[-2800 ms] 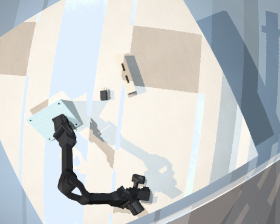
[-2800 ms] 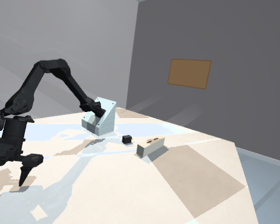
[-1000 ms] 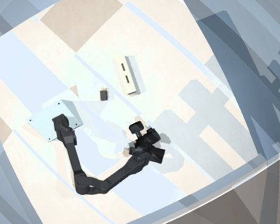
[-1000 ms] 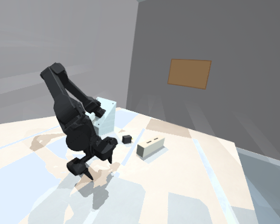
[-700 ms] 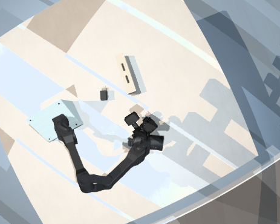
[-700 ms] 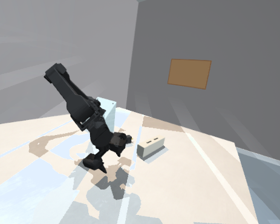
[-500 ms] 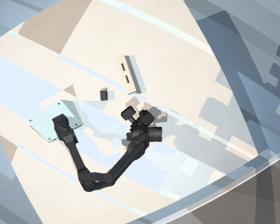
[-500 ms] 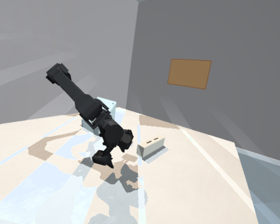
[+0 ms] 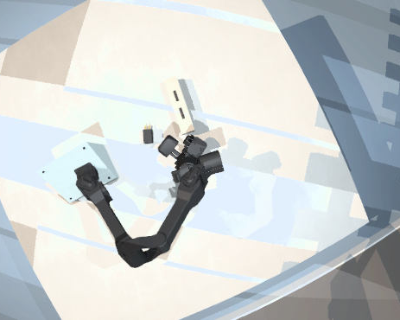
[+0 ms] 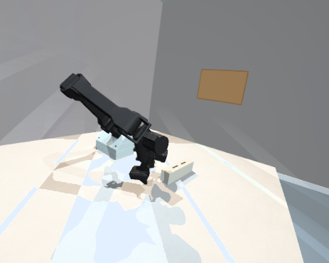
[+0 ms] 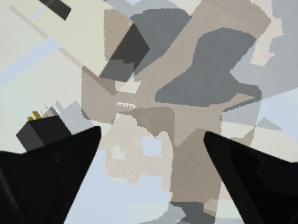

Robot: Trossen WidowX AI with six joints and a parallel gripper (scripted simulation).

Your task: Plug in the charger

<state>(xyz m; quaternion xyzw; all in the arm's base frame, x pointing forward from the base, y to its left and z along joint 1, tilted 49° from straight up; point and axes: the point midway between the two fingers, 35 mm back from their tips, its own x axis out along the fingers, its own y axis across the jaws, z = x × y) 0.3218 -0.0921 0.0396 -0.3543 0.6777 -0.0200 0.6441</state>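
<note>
Now: the black two-prong charger 90 mm behind my gripper tip, 120 mm to the left of it and 20 mm below it.
</note>
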